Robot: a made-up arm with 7 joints.
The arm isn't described. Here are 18 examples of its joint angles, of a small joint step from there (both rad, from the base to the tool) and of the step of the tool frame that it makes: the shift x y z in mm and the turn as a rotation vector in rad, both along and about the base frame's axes.
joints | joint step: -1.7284 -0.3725 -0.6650 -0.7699 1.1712 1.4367 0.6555 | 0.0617 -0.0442 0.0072 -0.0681 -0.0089 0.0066 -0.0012
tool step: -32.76 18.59 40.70 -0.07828 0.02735 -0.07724
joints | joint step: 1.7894 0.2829 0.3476 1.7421 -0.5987 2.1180 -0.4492 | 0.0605 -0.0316 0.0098 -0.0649 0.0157 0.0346 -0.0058
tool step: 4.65 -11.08 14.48 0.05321 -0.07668 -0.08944
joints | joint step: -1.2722 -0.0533 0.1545 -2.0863 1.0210 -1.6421 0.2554 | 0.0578 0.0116 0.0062 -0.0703 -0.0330 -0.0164 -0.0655
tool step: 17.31 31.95 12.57 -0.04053 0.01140 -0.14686
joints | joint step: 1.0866 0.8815 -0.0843 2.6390 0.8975 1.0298 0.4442 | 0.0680 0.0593 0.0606 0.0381 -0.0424 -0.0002 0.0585
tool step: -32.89 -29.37 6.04 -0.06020 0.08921 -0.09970
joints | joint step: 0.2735 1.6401 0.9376 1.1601 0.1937 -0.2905 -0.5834 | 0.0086 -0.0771 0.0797 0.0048 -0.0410 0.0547 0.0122
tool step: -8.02 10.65 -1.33 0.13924 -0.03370 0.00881
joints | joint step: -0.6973 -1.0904 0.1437 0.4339 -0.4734 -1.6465 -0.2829 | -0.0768 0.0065 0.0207 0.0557 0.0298 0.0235 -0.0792
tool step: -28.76 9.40 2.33 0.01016 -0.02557 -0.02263
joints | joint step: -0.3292 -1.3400 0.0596 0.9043 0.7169 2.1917 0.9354 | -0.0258 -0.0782 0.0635 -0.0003 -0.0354 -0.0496 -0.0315
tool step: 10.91 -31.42 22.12 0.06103 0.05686 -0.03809
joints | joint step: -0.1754 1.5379 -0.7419 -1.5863 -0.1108 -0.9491 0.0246 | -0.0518 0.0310 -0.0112 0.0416 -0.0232 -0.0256 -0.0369
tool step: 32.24 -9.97 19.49 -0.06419 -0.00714 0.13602
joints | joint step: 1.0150 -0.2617 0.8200 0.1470 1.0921 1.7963 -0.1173 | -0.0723 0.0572 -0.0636 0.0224 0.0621 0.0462 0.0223
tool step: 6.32 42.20 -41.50 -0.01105 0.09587 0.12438
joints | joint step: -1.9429 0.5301 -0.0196 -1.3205 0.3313 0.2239 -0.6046 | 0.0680 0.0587 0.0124 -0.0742 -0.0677 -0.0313 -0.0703
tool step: 11.95 40.45 3.10 0.03038 -0.10247 -0.16496
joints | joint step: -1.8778 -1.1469 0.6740 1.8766 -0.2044 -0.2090 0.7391 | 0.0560 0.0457 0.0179 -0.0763 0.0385 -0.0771 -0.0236
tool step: 23.87 26.00 -21.37 -0.03241 0.02395 -0.12134
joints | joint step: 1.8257 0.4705 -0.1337 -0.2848 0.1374 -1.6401 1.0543 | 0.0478 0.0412 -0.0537 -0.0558 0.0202 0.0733 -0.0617
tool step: -30.64 34.03 -34.12 0.08448 -0.02180 -0.04480
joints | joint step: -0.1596 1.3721 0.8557 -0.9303 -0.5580 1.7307 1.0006 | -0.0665 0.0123 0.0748 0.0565 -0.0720 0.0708 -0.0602
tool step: -28.23 -7.77 24.24 0.04622 -0.08839 0.12393
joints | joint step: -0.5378 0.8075 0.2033 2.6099 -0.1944 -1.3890 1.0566 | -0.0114 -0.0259 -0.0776 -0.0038 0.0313 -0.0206 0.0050
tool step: -19.95 0.57 -6.57 -0.00223 0.02926 0.05502
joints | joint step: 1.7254 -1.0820 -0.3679 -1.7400 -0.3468 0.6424 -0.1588 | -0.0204 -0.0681 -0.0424 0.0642 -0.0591 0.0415 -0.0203
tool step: -10.53 7.28 14.01 -0.00453 -0.04282 -0.01404
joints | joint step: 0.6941 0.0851 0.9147 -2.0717 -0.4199 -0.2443 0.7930 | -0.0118 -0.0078 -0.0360 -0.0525 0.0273 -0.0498 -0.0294
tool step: 9.29 28.24 0.65 0.01102 0.03959 0.11477
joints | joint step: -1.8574 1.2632 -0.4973 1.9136 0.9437 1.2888 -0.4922 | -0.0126 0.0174 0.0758 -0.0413 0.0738 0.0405 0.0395
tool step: -12.84 33.66 21.13 0.08713 0.05463 -0.08129
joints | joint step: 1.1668 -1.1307 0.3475 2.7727 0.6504 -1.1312 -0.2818 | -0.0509 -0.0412 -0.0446 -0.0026 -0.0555 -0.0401 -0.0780
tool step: 17.15 17.10 13.05 -0.11560 0.06548 0.08583
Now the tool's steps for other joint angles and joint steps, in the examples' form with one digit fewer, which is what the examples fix.
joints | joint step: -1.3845 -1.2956 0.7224 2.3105 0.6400 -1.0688 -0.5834 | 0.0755 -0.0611 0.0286 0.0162 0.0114 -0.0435 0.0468
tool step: 29.0 -20.4 -5.7 -0.0557 0.0889 -0.1240
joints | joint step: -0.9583 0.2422 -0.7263 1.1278 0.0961 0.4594 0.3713 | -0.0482 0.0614 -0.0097 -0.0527 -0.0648 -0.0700 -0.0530
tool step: 11.2 -35.5 -4.3 0.0037 0.0255 0.0270
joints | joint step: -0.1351 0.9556 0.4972 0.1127 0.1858 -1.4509 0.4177 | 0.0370 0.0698 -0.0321 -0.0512 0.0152 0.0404 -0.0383
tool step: -5.6 -42.3 -16.8 -0.0338 0.0543 -0.0375
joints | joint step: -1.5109 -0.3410 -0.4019 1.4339 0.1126 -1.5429 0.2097 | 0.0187 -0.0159 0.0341 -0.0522 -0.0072 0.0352 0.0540
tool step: 9.7 22.3 5.5 -0.1230 0.0196 -0.0556
